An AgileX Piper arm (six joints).
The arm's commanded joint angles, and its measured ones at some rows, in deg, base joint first. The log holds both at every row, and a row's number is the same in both.
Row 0, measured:
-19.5, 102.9, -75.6, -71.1, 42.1, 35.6
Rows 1 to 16, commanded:
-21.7, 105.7, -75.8, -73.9, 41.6, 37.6
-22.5, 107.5, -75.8, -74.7, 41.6, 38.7
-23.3, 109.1, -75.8, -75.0, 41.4, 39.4
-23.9, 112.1, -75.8, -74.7, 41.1, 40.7
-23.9, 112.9, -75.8, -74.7, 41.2, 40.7
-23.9, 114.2, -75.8, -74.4, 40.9, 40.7
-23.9, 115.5, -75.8, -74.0, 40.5, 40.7
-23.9, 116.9, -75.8, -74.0, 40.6, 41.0
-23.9, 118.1, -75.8, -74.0, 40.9, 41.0
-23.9, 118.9, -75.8, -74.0, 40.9, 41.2
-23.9, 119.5, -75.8, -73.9, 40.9, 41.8
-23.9, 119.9, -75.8, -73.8, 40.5, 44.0
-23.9, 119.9, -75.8, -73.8, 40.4, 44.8
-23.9, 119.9, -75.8, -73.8, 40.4, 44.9
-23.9, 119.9, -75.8, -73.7, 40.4, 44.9
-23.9, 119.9, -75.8, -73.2, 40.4, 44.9
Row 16, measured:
-23.7, 119.9, -75.6, -73.3, 40.2, 44.3
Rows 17 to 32, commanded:
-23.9, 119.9, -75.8, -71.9, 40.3, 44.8
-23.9, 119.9, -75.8, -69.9, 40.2, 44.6
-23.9, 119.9, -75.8, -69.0, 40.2, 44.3
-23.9, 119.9, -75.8, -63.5, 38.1, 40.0
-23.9, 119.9, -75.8, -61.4, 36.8, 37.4
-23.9, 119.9, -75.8, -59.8, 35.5, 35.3
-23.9, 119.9, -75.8, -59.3, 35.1, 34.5
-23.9, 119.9, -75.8, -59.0, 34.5, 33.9
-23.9, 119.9, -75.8, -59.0, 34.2, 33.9
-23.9, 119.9, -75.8, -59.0, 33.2, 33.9
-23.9, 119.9, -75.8, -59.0, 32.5, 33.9
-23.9, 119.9, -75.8, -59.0, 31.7, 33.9
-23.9, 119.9, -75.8, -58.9, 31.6, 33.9
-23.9, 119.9, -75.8, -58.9, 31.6, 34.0
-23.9, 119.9, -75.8, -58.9, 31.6, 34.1
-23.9, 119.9, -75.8, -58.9, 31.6, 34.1
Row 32, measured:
-23.7, 119.9, -75.6, -58.5, 31.9, 34.3
